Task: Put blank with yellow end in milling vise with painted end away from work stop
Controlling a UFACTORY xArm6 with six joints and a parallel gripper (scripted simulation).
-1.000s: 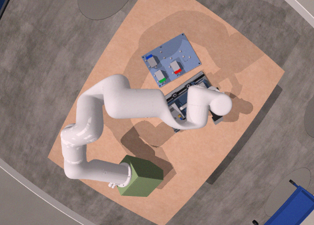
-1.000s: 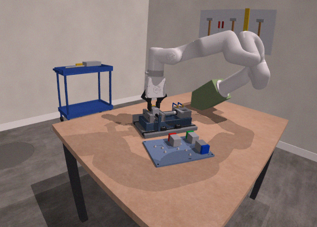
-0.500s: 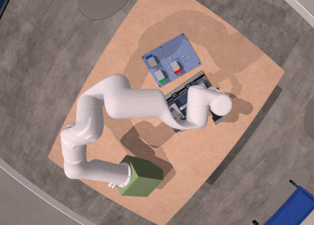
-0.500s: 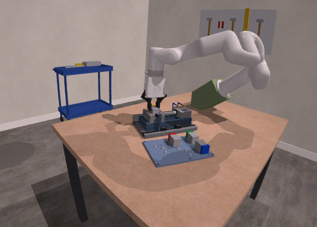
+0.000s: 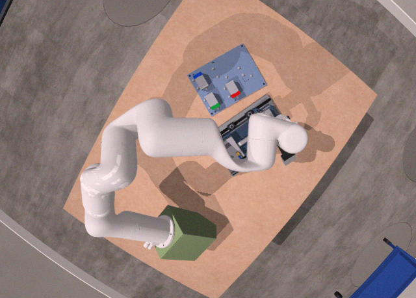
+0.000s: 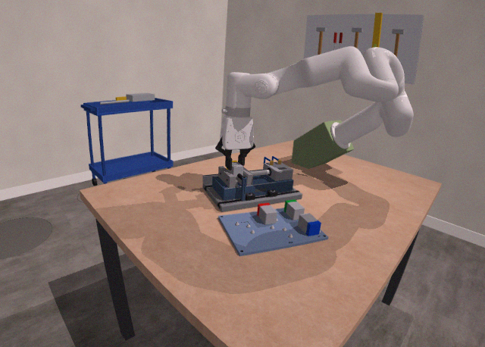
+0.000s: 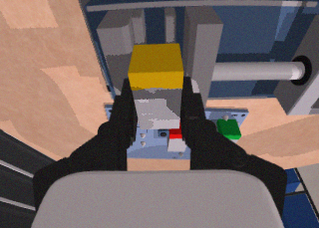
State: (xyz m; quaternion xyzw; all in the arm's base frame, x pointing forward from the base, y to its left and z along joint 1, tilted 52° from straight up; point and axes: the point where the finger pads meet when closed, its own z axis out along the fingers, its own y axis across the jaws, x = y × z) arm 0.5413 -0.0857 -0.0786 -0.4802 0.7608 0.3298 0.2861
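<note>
Now: hand 20 mm above the yellow-ended blank. From my hand the other things lie so: hosed block: 150 mm behind, 60 mm to the left, 50 mm below; fixed jaw: 50 mm below, 30 mm ahead, 10 mm to the right; moving jaw: 50 mm below, 30 mm behind, 10 mm to the left.
</note>
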